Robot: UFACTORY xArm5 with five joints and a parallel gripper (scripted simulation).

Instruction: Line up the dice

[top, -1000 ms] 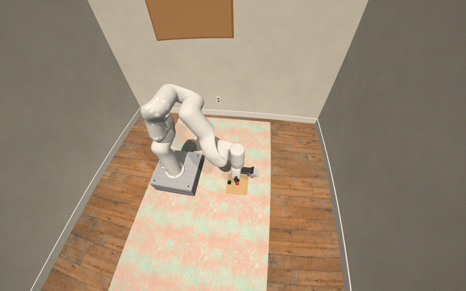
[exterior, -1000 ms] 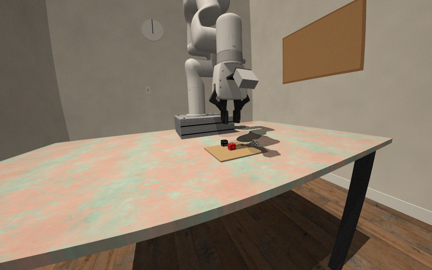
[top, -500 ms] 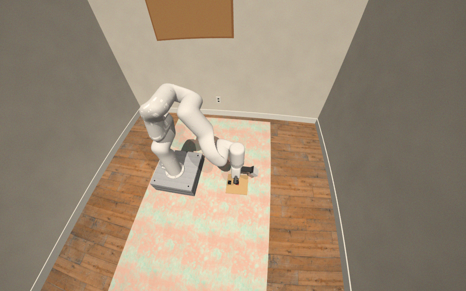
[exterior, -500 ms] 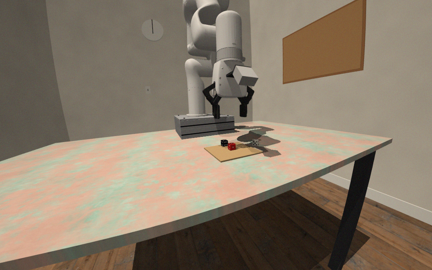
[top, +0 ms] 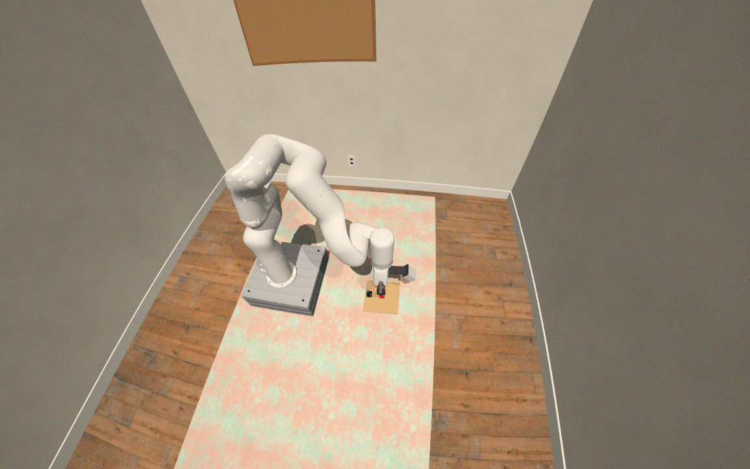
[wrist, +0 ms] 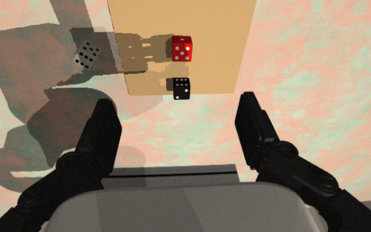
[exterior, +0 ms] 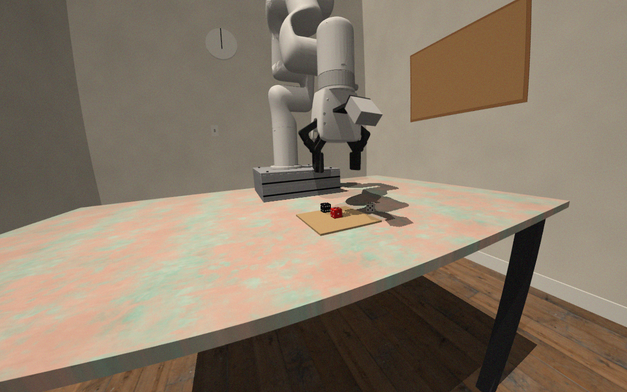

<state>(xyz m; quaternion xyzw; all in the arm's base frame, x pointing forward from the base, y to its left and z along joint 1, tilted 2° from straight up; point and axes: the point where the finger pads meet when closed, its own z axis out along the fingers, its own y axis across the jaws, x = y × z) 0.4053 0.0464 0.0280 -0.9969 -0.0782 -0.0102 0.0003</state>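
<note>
Right now the white die is 10 cm below my hand, 9 cm to the left of it and 2 cm behind it. The rest, counted from my hand: black die: 10 cm below, 5 cm behind, 1 cm to the right; red die: 10 cm below, 1 cm to the right; tan mat: 11 cm below, 1 cm to the right.
</note>
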